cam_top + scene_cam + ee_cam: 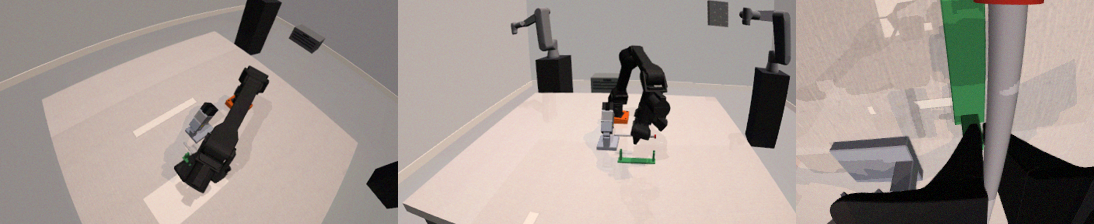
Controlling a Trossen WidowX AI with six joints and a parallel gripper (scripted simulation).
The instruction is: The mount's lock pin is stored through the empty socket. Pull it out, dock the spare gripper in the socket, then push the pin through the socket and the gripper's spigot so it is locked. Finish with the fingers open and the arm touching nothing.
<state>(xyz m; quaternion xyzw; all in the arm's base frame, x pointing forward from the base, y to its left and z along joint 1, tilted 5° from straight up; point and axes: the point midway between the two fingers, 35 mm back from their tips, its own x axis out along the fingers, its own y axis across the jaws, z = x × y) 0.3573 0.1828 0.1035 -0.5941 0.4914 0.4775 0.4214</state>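
My gripper tip is 5 cm above the green pin rest and 1 cm to the right of it. Round my gripper tip: spare gripper: 14 cm to the right, 11 cm behind, 4 cm above; grey mount: 13 cm to the right, 9 cm behind, 2 cm below.
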